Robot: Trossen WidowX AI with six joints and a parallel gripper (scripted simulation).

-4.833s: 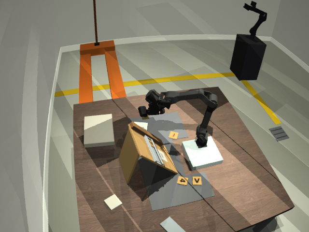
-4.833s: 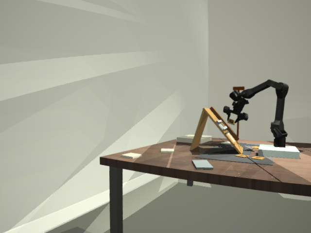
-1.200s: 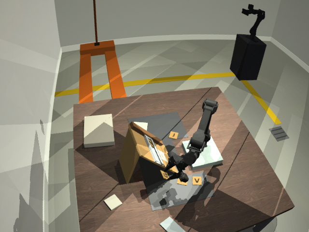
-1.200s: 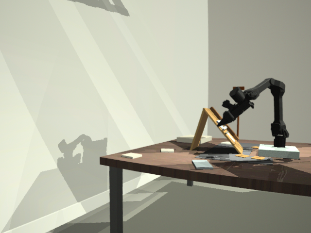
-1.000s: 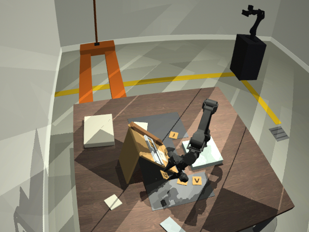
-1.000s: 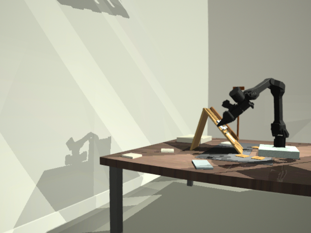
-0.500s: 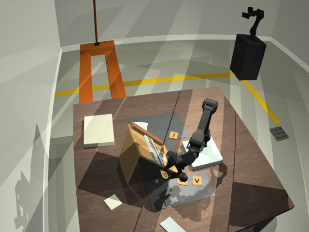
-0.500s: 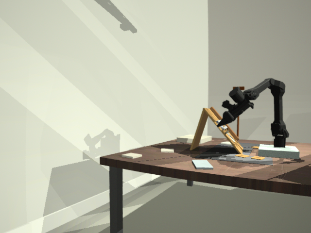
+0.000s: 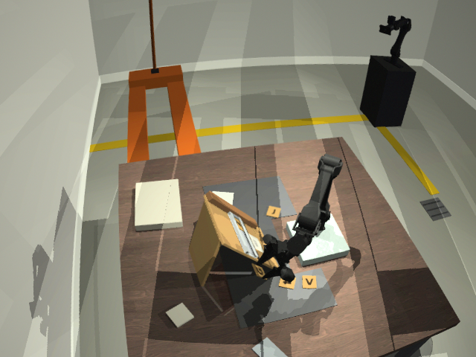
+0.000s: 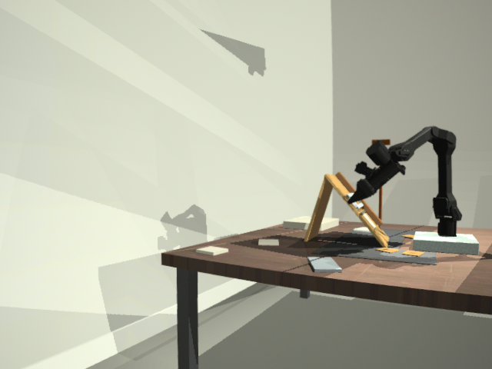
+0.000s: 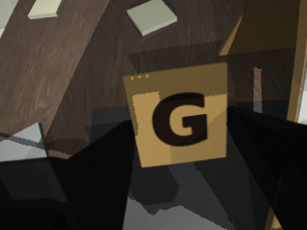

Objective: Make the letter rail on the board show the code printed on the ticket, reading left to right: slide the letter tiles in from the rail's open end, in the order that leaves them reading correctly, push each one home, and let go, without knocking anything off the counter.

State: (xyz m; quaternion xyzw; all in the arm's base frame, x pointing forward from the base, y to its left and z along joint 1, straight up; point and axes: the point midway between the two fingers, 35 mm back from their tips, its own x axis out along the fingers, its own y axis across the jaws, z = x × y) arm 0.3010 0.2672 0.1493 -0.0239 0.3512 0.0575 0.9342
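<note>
Right now my gripper tip is 19 cm to the left of the white ticket, 8 cm above it and 3 cm past it. Round my gripper tip: white card (53 cm to the right, 16 cm below, 4 cm ahead); then grey-blue pad (27 cm to the left, 16 cm below); then grey mat (24 cm to the right, 17 cm below, 12 cm behind).
</note>
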